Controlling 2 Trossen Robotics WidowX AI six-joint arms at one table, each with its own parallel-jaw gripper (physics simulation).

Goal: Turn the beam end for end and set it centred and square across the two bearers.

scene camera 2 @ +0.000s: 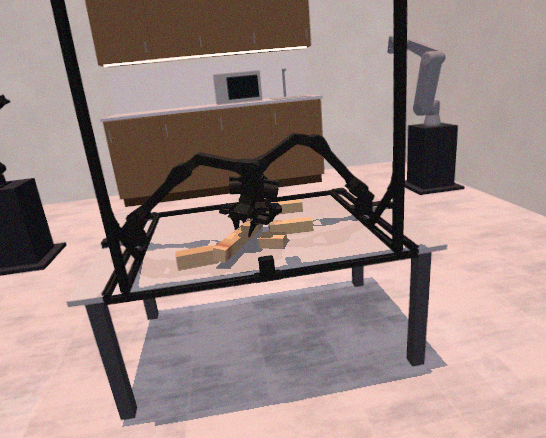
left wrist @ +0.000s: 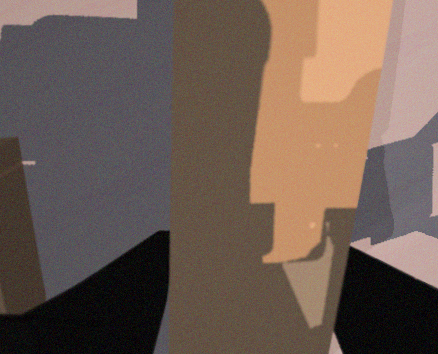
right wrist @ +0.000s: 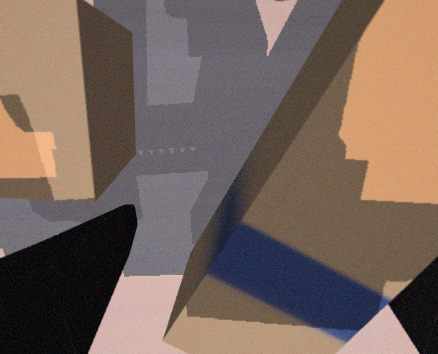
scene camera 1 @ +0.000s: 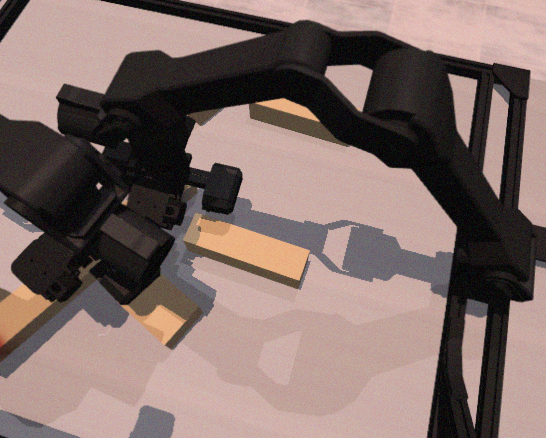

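Seen in the pictures: left gripper, fingertip midpoint: (left wrist: pixel 243 246); right gripper, fingertip midpoint: (scene camera 2: pixel 258 230) (right wrist: pixel 237 210); left arm's base at its link origin: (scene camera 2: pixel 137 243); right arm's base at its link origin: (scene camera 2: pixel 364 212) (scene camera 1: pixel 482 279).
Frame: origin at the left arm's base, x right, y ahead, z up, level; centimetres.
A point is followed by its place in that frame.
The long wooden beam (scene camera 1: pixel 27 307) @[z 4.5, x 21.0, y 36.5 cm] (scene camera 2: pixel 235 243) @[z 3.7, x 22.8, y 37.4 cm] (left wrist: pixel 300 150) @[z 4.3, x 14.0, y 38.8 cm] runs diagonally in scene camera 1, its red-marked end at lower left. Its blue band (right wrist: pixel 295 277) @[z 3.4, x 0.6, y 46.5 cm] shows near the other end in the right wrist view. My left gripper (scene camera 1: pixel 91 287) (left wrist: pixel 243 246) @[z 1.5, x 10.9, y 40.5 cm] is shut on the beam. My right gripper (scene camera 1: pixel 198 216) (right wrist: pixel 237 210) @[z -1.5, x -0.1, y 47.3 cm] is open around the banded end, gripping nothing. Loose wooden blocks lie around the beam: one (scene camera 1: pixel 250 250) @[z 2.5, x 5.6, y 60.5 cm] (scene camera 2: pixel 292 225) @[z 1.3, x 7.3, y 59.9 cm] at centre, one (scene camera 1: pixel 172 325) @[z 1.9, x 17.7, y 53.9 cm] (scene camera 2: pixel 272 242) @[z 0.5, x 18.8, y 50.3 cm] nearer the front, one (scene camera 2: pixel 197 256) @[z 1.9, x 24.8, y 24.4 cm] beside the red end. I cannot tell which are the bearers.
Another block (scene camera 1: pixel 285 115) @[z 1.6, x -17.4, y 58.9 cm] (scene camera 2: pixel 292 206) @[z 1.0, x -17.0, y 64.8 cm] lies at the back, and part of one more block (scene camera 1: pixel 204 116) @[z -0.5, x -15.2, y 45.9 cm] shows behind the right arm. The two arms crowd together over the beam. A black frame (scene camera 2: pixel 190 289) @[z -2.9, x 37.7, y 22.0 cm] edges the table. A small black box (scene camera 2: pixel 267 265) @[z 1.5, x 38.3, y 45.9 cm] stands at the front edge.
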